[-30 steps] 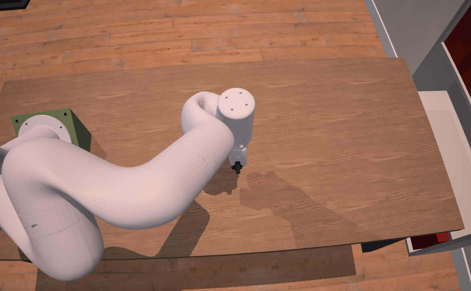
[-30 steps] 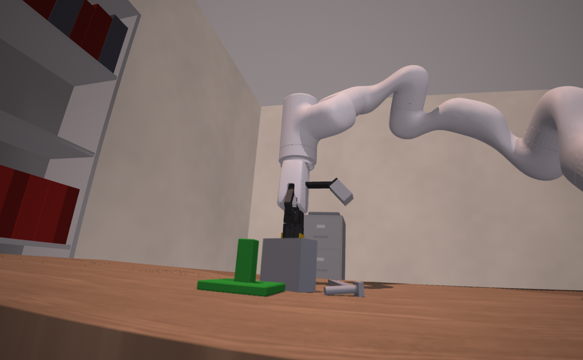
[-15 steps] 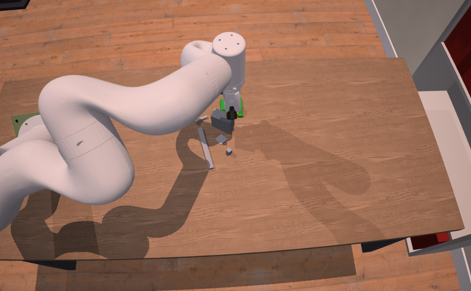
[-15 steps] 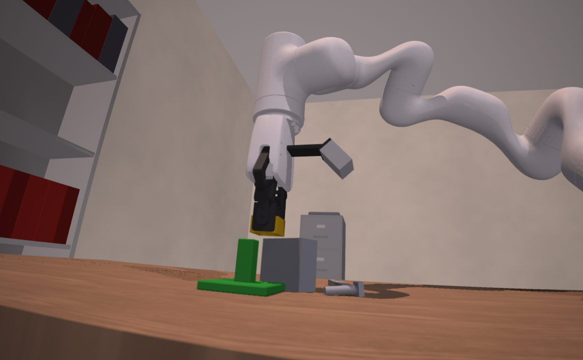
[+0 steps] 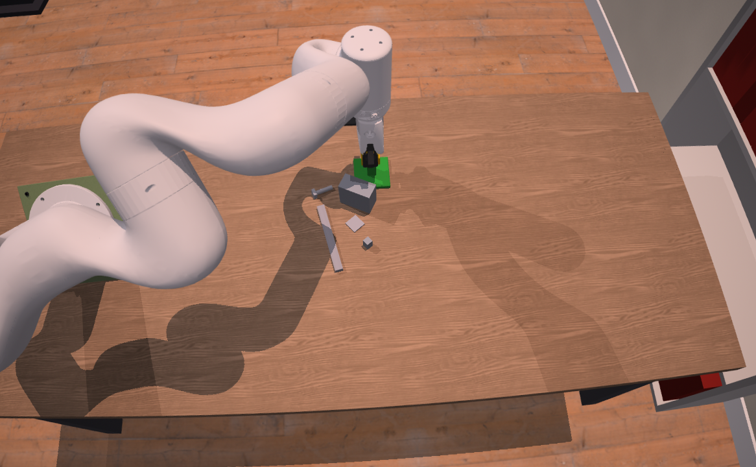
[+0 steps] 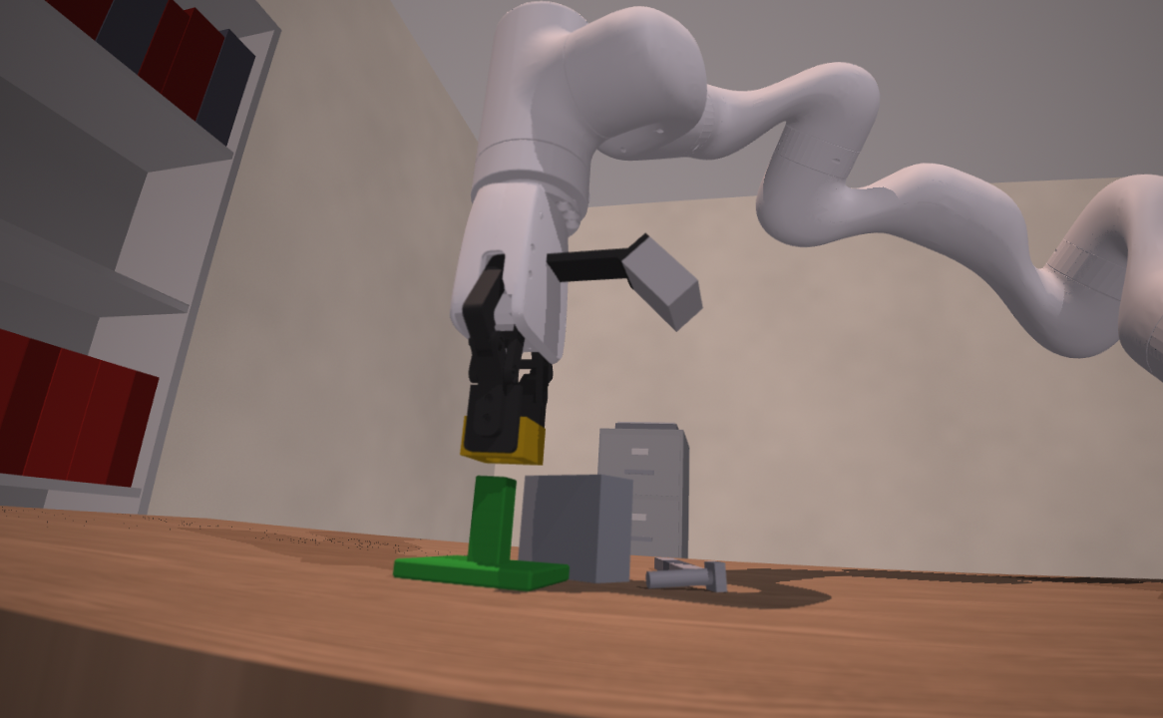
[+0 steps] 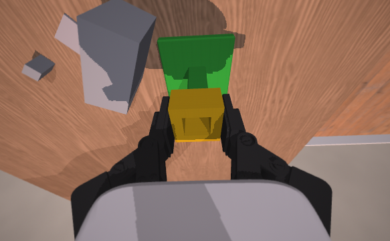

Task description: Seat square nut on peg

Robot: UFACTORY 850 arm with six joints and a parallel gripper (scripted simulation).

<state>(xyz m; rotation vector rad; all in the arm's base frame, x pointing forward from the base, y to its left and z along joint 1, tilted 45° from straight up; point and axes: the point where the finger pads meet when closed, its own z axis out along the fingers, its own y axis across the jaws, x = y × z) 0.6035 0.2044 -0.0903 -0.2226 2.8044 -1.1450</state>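
Now: the grey block 20 mm behind my hand, 70 mm to the right of it and 60 mm below it. The rest, counted from my hand: small grey cube (180 mm to the right, 80 mm below); grey bolt (110 mm behind, 50 mm to the right, 80 mm below); flat grey tile (30 mm behind, 130 mm to the right, 90 mm below).
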